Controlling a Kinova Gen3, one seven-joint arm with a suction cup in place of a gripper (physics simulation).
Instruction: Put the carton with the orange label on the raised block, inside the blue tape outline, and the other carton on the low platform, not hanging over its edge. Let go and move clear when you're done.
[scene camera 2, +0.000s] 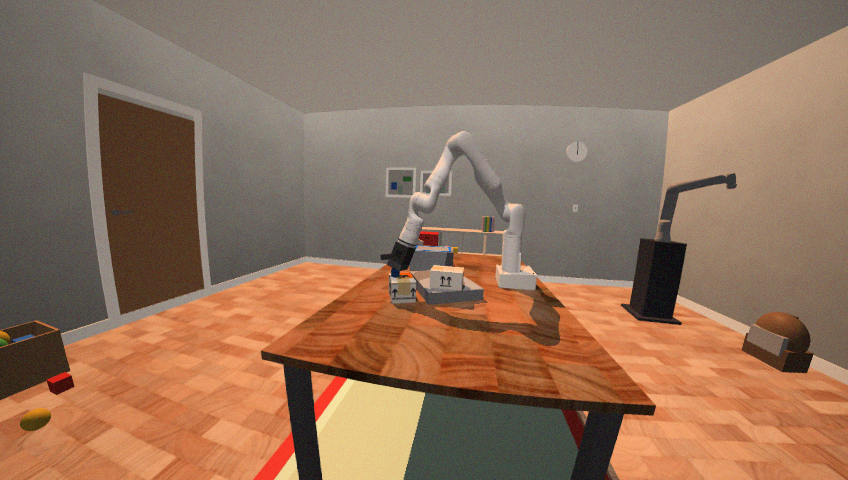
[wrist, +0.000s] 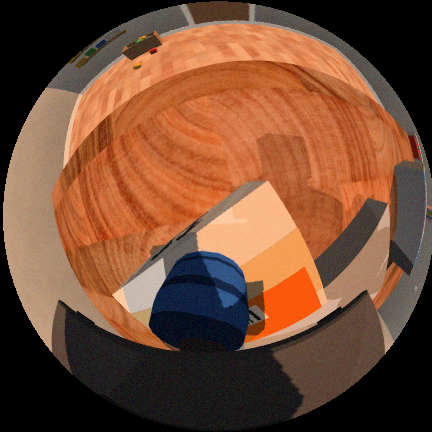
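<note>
The carton with the orange label (scene camera 2: 402, 290) (wrist: 250, 220) stands on the table beside the low platform (scene camera 2: 455, 295) (wrist: 362, 260), label on top. My gripper, the blue suction cup (scene camera 2: 395, 273) (wrist: 200, 295), is down on this carton's top in both views, off to one side of the label. The cup looks pushed in; whether suction holds cannot be seen. The other carton (scene camera 2: 446, 278) stands upright on the low platform, within its edges as far as scene camera 2 shows. The raised block (scene camera 2: 433, 259) (wrist: 410, 210) stands behind; blue tape (scene camera 2: 440, 247) shows on its top.
The low platform is close to the orange-label carton on its right in scene camera 2. The arm's white base (scene camera 2: 515, 277) stands on the right side of the table (scene camera 2: 464, 362). A shelf (scene camera 2: 464, 230) with a red box (scene camera 2: 428, 239) is behind the table.
</note>
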